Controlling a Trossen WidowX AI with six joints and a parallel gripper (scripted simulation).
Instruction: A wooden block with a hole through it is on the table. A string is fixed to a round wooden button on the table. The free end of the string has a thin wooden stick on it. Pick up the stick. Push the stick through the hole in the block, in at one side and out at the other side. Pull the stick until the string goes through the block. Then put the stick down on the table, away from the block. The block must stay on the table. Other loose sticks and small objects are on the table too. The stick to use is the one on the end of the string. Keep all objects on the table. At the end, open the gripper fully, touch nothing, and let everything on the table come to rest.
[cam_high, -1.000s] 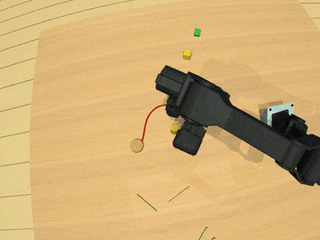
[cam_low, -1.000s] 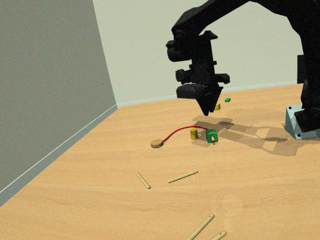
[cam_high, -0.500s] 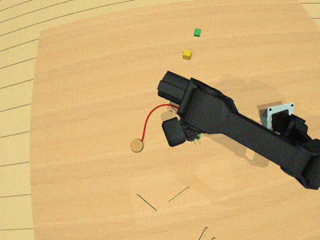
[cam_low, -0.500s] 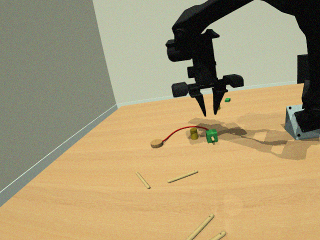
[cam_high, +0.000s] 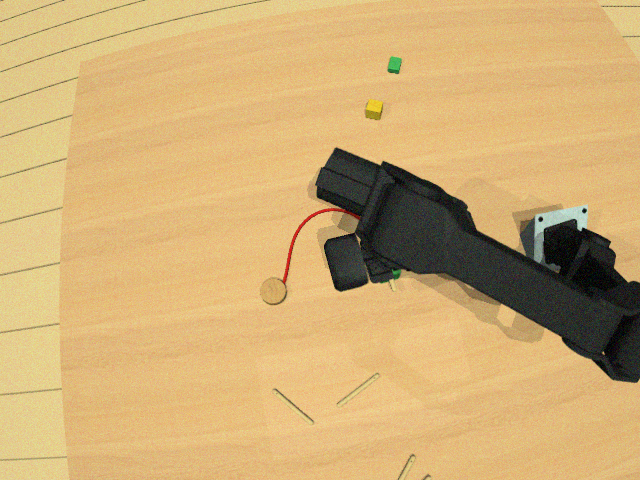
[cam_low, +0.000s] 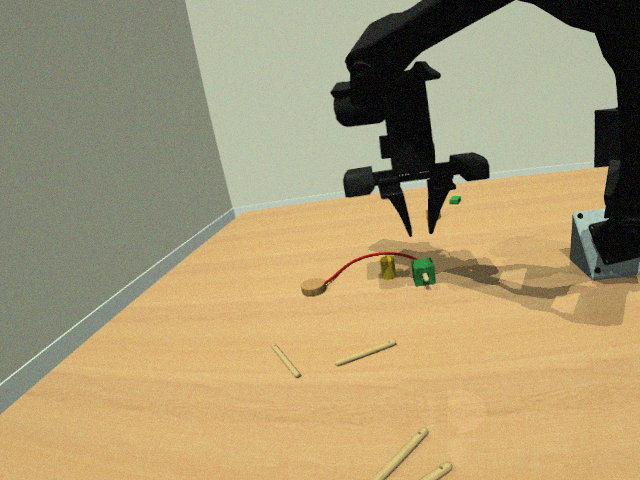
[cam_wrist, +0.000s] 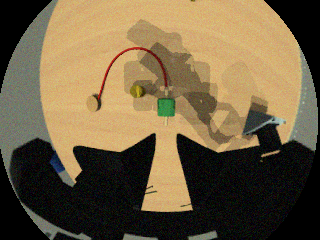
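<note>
Right now my gripper tip is 7 cm above the green block and 3 cm to the left of it. From my gripper tip the other things lie so: round wooden button (17 cm ahead, 8 cm below, 4 cm to the right); yellow cylinder (7 cm below, 6 cm to the right, 5 cm ahead); thin stick (7 cm below, 4 cm to the right).
</note>
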